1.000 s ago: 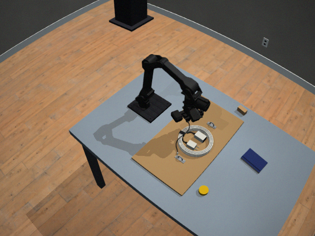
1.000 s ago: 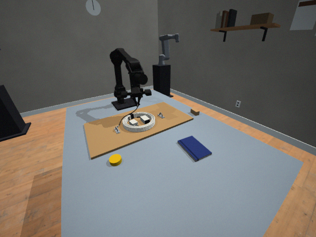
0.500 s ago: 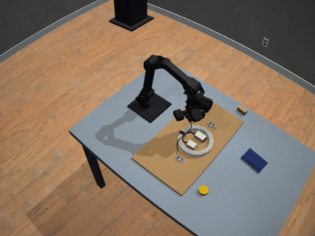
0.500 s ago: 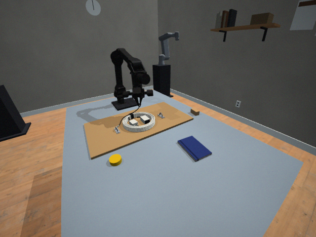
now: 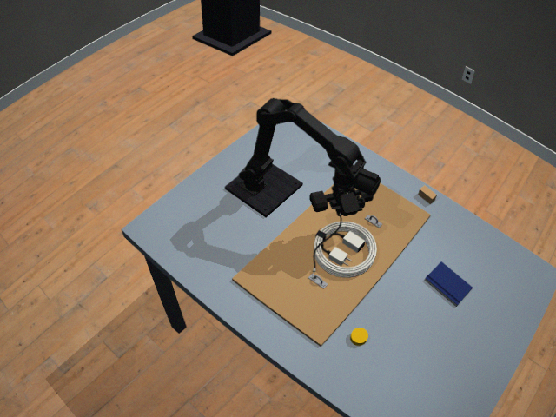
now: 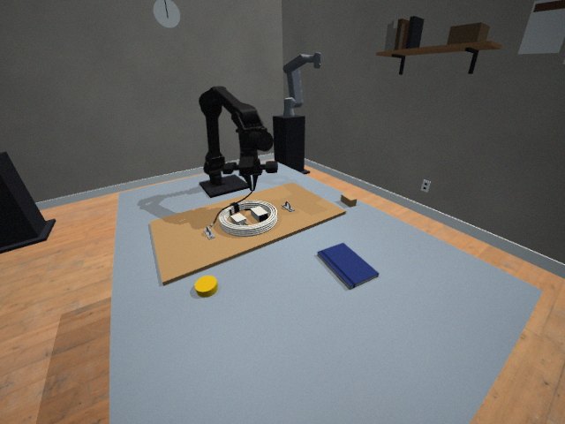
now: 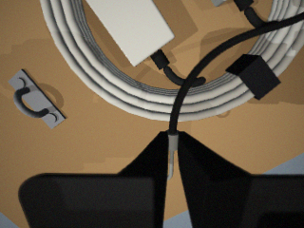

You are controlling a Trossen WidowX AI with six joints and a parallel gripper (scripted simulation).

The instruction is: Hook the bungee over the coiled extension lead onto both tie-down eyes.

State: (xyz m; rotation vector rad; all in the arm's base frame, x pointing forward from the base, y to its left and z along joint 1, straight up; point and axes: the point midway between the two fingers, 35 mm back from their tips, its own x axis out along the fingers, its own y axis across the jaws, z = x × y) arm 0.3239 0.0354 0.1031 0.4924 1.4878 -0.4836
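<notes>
Now: hand 90 mm above the extension lead coil, 70 mm short of it and 60 mm to the left of it. Round my hand: yellow disc: 280 mm ahead, 270 mm to the right, 110 mm below; then small wooden block: 330 mm to the left, 170 mm ahead, 100 mm below.
</notes>
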